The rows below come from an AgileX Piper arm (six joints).
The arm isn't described. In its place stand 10 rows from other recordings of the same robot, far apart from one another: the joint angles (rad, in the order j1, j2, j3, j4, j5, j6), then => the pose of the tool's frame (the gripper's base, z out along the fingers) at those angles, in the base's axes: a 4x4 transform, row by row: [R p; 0 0 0 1], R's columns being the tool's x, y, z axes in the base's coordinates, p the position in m.
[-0.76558, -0.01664, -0.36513, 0.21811, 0.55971, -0.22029] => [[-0.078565 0.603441 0.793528 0.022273], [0.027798 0.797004 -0.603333 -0.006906], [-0.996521 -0.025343 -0.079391 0.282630], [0 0 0 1]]
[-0.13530, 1.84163, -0.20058, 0.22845, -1.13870, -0.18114] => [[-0.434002 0.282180 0.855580 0.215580], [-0.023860 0.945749 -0.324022 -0.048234], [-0.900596 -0.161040 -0.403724 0.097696], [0 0 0 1]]
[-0.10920, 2.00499, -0.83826, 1.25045, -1.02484, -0.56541] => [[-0.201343 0.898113 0.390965 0.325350], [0.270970 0.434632 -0.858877 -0.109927], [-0.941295 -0.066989 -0.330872 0.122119], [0 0 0 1]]
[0.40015, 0.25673, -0.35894, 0.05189, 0.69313, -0.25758] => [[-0.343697 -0.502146 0.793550 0.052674], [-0.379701 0.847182 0.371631 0.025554], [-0.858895 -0.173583 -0.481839 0.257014], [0 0 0 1]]
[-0.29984, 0.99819, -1.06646, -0.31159, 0.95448, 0.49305] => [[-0.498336 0.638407 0.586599 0.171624], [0.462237 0.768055 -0.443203 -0.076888], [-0.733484 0.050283 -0.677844 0.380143], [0 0 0 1]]
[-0.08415, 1.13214, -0.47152, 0.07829, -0.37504, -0.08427] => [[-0.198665 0.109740 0.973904 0.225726], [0.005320 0.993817 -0.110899 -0.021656], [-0.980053 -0.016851 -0.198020 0.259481], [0 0 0 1]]
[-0.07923, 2.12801, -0.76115, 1.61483, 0.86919, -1.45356] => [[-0.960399 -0.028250 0.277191 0.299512], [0.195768 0.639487 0.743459 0.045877], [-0.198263 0.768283 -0.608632 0.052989], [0 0 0 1]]
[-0.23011, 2.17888, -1.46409, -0.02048, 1.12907, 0.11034] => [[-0.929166 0.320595 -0.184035 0.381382], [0.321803 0.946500 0.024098 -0.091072], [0.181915 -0.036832 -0.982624 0.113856], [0 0 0 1]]
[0.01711, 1.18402, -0.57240, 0.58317, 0.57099, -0.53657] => [[-0.844659 -0.198236 0.497247 0.202528], [-0.042954 0.951007 0.306172 0.030553], [-0.533579 0.237252 -0.811791 0.218711], [0 0 0 1]]
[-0.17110, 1.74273, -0.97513, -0.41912, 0.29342, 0.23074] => [[-0.830059 0.095618 0.549417 0.340794], [-0.029434 0.976307 -0.214381 -0.069755], [-0.556898 -0.194120 -0.807578 0.180483], [0 0 0 1]]
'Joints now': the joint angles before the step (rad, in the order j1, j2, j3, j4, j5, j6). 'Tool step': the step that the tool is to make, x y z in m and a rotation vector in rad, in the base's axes. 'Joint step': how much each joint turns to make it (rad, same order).
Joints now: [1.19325, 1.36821, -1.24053, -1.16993, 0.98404, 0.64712]
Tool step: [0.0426, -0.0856, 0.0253, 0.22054, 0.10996, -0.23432]
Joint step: [-0.35802, -0.12800, -0.01661, 0.26569, -0.09137, -0.08836]
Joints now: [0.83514, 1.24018, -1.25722, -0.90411, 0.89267, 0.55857]
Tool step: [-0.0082, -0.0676, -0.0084, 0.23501, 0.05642, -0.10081]
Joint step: [-0.29098, -0.17449, 0.14185, 0.30310, -0.16373, -0.09252]
